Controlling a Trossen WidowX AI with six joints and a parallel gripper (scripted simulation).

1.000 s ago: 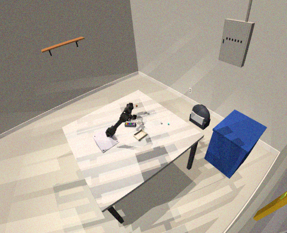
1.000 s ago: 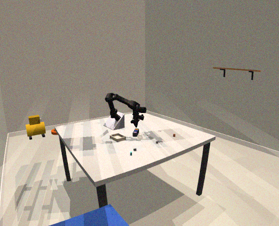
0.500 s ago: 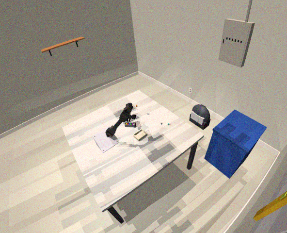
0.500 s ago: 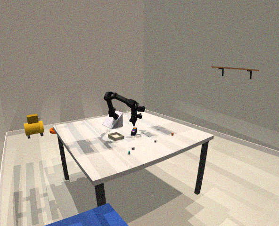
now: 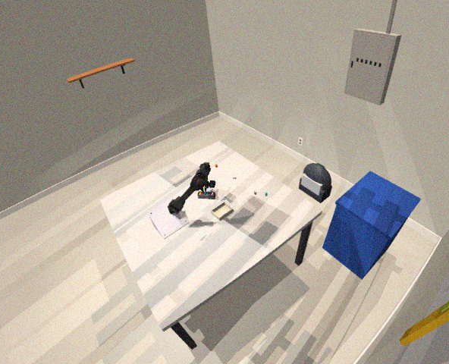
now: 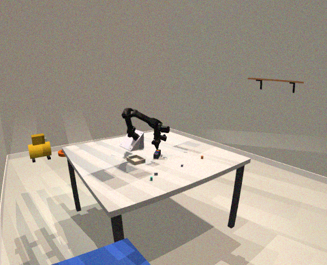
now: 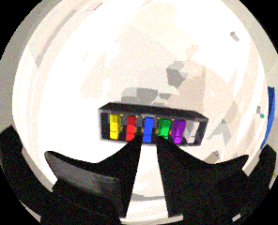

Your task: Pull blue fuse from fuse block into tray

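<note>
My gripper tip is now 30 mm above the blue fuse. From my gripper tip the other things lie so: tray (30 mm ahead, 220 mm to the right, 60 mm below).
</note>
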